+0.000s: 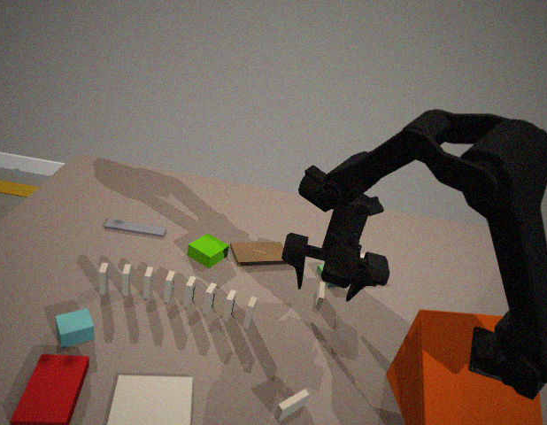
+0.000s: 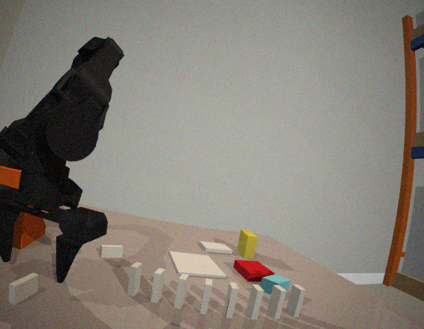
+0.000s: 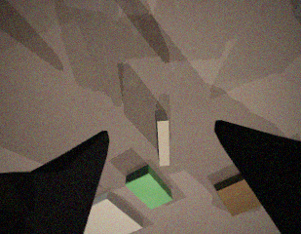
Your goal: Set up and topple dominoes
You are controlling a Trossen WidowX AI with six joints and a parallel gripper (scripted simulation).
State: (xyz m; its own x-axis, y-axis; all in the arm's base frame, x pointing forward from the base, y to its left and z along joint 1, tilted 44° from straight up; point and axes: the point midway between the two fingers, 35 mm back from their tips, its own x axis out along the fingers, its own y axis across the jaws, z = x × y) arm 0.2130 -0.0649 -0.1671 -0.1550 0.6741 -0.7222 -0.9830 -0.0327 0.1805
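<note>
Now: gripper tip 30 mm past the light green piece, 90 mm to the left of it and 20 mm above it. Also, from my gripper tip: brown plate 130 mm ahead, 130 mm to the right, 20 mm below; then green block 230 mm ahead, 90 mm to the right, 20 mm below; then white sheet 230 mm ahead, 290 mm to the left, 30 mm below.
</note>
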